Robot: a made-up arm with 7 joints. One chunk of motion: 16 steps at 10 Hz.
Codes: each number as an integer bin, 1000 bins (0 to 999) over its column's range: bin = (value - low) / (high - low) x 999, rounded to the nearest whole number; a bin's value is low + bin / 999 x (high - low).
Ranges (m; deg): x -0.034..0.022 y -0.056..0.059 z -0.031..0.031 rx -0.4..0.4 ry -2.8..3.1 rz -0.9..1
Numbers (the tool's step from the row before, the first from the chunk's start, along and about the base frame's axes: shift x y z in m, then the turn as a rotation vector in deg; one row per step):
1: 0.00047 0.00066 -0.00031 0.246 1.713 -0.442
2: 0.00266 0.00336 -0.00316 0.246 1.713 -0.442
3: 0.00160 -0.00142 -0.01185 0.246 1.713 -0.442
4: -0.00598 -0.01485 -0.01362 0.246 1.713 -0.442
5: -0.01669 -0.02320 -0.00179 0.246 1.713 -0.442
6: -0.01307 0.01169 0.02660 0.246 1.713 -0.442
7: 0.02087 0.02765 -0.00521 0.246 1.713 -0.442
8: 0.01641 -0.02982 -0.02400 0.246 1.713 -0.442
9: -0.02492 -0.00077 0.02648 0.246 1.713 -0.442
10: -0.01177 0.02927 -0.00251 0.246 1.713 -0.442
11: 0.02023 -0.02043 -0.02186 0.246 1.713 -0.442
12: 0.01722 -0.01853 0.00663 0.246 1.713 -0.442
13: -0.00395 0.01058 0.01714 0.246 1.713 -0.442
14: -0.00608 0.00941 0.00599 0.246 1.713 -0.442
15: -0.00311 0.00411 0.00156 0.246 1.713 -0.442
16: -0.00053 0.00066 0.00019 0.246 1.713 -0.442
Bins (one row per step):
1: 615 492 495 807 764 241
2: 654 516 449 807 764 241
3: 635 474 309 807 764 241
4: 500 357 280 807 764 241
5: 309 285 471 807 764 241
6: 373 588 928 807 764 241
7: 979 727 416 807 764 241
8: 899 227 113 807 764 241
9: 162 480 926 807 764 241
10: 397 741 459 807 764 241
11: 967 309 147 807 764 241
12: 914 326 606 807 764 241
13: 536 578 776 807 764 241
14: 498 568 596 807 764 241
15: 551 522 525 807 764 241
16: 597 492 503 807 764 241

